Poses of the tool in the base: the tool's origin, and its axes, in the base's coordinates. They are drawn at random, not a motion.
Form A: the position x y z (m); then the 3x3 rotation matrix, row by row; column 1 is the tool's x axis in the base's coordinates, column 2 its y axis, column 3 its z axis. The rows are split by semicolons.
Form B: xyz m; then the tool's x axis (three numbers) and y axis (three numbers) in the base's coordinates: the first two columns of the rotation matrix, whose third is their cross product. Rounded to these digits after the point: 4 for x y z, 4 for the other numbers.
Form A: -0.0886, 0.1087, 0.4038; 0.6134, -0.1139, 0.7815; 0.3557, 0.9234, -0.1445; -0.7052, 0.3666, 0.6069
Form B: -0.0886, 0.1087, 0.4038, 0.6134, 0.3557, -0.7052, -0.1139, 0.9234, 0.3666
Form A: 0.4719, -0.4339, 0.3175; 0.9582, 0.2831, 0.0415; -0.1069, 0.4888, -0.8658; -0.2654, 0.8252, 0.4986
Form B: 0.4719, -0.4339, 0.3175, 0.9582, -0.1069, -0.2654, 0.2831, 0.4888, 0.8252
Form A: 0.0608, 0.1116, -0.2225; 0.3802, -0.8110, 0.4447; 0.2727, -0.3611, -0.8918; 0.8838, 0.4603, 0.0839
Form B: 0.0608, 0.1116, -0.2225, 0.3802, 0.2727, 0.8838, -0.8110, -0.3611, 0.4603
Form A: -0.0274, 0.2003, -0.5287; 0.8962, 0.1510, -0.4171; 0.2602, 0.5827, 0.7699; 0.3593, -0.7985, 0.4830
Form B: -0.0274, 0.2003, -0.5287, 0.8962, 0.2602, 0.3593, 0.1510, 0.5827, -0.7985
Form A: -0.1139, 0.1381, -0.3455; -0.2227, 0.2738, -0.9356; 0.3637, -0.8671, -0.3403; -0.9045, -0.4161, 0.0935
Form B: -0.1139, 0.1381, -0.3455, -0.2227, 0.3637, -0.9045, 0.2738, -0.8671, -0.4161
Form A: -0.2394, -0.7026, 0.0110; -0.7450, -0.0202, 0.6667; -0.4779, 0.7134, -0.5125; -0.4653, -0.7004, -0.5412
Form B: -0.2394, -0.7026, 0.0110, -0.7450, -0.4779, -0.4653, -0.0202, 0.7134, -0.7004
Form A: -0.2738, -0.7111, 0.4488; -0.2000, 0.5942, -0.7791; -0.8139, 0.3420, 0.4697; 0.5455, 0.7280, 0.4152
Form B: -0.2738, -0.7111, 0.4488, -0.2000, -0.8139, 0.5455, 0.5942, 0.3420, 0.7280
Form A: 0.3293, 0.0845, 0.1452; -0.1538, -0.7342, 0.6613; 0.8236, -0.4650, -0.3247; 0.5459, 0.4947, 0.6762
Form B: 0.3293, 0.0845, 0.1452, -0.1538, 0.8236, 0.5459, -0.7342, -0.4650, 0.4947
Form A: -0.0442, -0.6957, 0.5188; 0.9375, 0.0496, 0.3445; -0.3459, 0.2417, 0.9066; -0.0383, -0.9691, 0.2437
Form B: -0.0442, -0.6957, 0.5188, 0.9375, -0.3459, -0.0383, 0.0496, 0.2417, -0.9691
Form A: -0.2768, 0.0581, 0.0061; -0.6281, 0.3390, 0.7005; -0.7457, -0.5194, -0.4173; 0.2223, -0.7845, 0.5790
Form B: -0.2768, 0.0581, 0.0061, -0.6281, -0.7457, 0.2223, 0.3390, -0.5194, -0.7845
